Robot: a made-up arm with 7 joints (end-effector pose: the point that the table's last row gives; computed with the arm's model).
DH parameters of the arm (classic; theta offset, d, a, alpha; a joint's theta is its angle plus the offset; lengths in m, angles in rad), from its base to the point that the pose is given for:
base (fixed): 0 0 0 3.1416
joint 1: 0 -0.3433 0 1.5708
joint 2: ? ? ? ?
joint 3: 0 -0.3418 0 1.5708
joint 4: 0 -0.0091 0 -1.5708
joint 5: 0 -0.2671 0 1.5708
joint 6: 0 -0.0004 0 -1.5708
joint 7: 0 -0.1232 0 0
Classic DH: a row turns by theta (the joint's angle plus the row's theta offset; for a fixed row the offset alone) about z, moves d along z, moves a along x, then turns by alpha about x.
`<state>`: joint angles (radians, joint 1 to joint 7).
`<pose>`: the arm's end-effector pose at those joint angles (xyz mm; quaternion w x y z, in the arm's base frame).
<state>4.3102 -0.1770 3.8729 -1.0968 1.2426 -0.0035 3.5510</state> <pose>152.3 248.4 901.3 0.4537 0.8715 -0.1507 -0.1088</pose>
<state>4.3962 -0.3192 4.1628 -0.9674 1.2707 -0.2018 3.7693</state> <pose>288.7 67.7 920.0 0.3710 0.7840 -0.4115 -0.2799</pose>
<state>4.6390 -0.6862 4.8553 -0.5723 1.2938 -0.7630 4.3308</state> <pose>246.6 -460.4 764.7 0.1709 0.2051 -0.6482 -0.7132</pose>
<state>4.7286 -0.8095 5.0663 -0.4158 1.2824 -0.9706 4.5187</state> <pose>125.0 -560.0 682.6 0.1077 0.0025 -0.5669 -0.8167</pose>
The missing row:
joint 2: 0 -0.0119 0 -1.5708
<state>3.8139 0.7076 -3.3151 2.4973 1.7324 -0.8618 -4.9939</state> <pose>158.3 37.5 502.1 0.8206 0.1698 -0.5453 0.0204</pose>
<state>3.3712 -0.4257 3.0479 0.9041 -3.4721 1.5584 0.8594</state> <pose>362.5 -109.0 830.4 0.0428 0.4533 0.8651 0.2103</pose>
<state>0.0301 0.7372 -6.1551 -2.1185 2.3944 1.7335 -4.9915</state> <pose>-39.9 -80.4 562.0 0.7289 -0.2945 0.2698 0.5561</pose>
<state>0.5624 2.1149 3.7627 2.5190 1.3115 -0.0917 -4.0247</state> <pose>166.2 37.7 490.1 0.1963 0.9318 -0.2613 0.1579</pose>
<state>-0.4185 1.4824 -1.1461 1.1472 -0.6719 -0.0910 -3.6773</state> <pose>354.2 488.0 229.0 0.7123 0.5226 0.2047 -0.4216</pose>
